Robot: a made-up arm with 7 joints. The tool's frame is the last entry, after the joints.
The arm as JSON. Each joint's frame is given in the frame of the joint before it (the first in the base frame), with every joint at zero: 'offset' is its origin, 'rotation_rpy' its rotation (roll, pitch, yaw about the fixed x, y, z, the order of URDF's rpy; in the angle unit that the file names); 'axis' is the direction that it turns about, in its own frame. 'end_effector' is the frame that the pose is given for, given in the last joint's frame.
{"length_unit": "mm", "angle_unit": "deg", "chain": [
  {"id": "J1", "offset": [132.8, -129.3, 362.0], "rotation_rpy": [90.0, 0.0, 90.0], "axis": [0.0, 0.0, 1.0]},
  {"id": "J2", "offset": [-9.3, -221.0, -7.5], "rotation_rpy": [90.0, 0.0, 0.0], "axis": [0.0, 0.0, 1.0]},
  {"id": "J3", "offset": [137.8, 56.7, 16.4], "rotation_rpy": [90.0, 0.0, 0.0], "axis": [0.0, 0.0, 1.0]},
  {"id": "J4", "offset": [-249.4, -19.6, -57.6], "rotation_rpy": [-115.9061, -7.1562, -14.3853], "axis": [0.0, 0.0, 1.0]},
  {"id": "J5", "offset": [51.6, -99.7, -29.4], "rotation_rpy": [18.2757, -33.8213, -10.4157], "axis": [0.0, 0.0, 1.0]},
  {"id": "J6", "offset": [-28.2, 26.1, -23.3], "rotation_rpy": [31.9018, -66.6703, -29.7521], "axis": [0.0, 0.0, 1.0]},
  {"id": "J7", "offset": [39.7, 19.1, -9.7], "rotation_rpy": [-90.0, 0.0, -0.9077], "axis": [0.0, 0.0, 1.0]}
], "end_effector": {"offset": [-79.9, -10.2, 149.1], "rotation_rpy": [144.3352, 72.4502, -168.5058]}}
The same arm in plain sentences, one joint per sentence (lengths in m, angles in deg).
The arm has seven revolute joints in a row. What follows holds with every joint at zero, and every direction is one of the base frame's.
The first joint lies 0.1328 m along +x and 0.1293 m along -y and 0.3620 m along +z from the base frame's origin and rotates about +x.
The second joint lies 0.0075 m along -x and 0.0093 m along -y and 0.2210 m along -z from the first joint and rotates about -z.
The third joint lies 0.0567 m along +x and 0.1378 m along +y and 0.0164 m along -z from the second joint and rotates about -x.
The fourth joint lies 0.0576 m along +x and 0.2494 m along -y and 0.0196 m along +z from the third joint and rotates about the direction (0.433494, 0.276196, -0.857787).
The fifth joint lies 0.1082 m along -x and 0.0415 m along +y and 0.0070 m along -z from the fourth joint and rotates about the direction (0.223803, -0.336204, -0.914811).
The sixth joint lies 0.0201 m along +x and 0.0168 m along -y and 0.0365 m along +z from the fifth joint and rotates about -y.
The seventh joint lies 0.0197 m along +x and 0.0097 m along +y and 0.0394 m along -z from the sixth joint and rotates about +x.
The tool frame, which is the frame that the pose is given for, lies 0.1491 m along +x and 0.0102 m along -y and 0.0799 m along +z from the seventh joint; its axes are the base frame's turned by roll 132.30, pitch -17.19 and yaw -176.39 deg (as in URDF: about the fixed x, then y, then z).

